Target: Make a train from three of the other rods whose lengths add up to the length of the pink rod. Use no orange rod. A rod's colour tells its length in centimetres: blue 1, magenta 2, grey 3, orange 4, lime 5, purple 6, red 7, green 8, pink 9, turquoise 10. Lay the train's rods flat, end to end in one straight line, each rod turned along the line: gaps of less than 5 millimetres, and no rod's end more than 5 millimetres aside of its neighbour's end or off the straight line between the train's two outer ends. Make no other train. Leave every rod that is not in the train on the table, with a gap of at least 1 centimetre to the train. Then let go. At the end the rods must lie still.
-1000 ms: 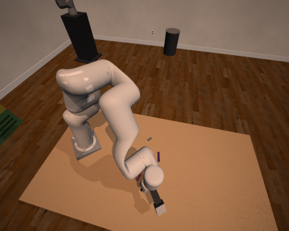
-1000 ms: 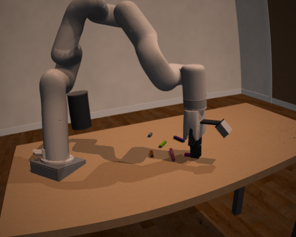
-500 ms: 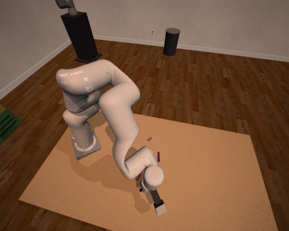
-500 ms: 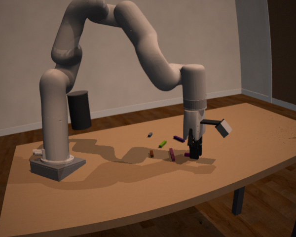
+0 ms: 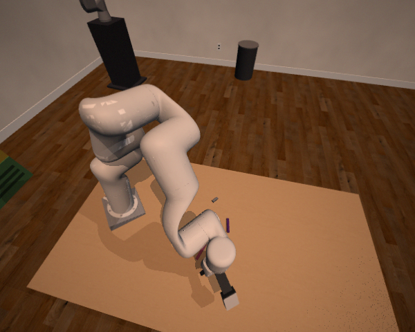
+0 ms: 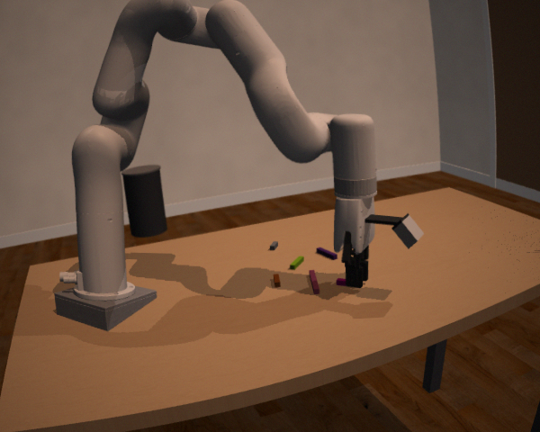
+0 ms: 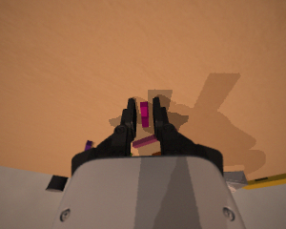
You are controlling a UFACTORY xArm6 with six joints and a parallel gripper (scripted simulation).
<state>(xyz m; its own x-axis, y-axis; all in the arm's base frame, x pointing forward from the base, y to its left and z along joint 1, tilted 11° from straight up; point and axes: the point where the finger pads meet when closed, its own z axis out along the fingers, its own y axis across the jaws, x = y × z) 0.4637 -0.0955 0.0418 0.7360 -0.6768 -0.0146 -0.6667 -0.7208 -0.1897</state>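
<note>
Now: hand 150 mm to the right of the lime rod, 70 mm past it and 20 mm above it. Also, from my hand: purple rod (170 mm to the left, 20 mm below); then orange rod (130 mm behind, 80 mm to the left, 20 mm below); then pink rod (70 mm behind, 50 mm to the left, 20 mm below).
</note>
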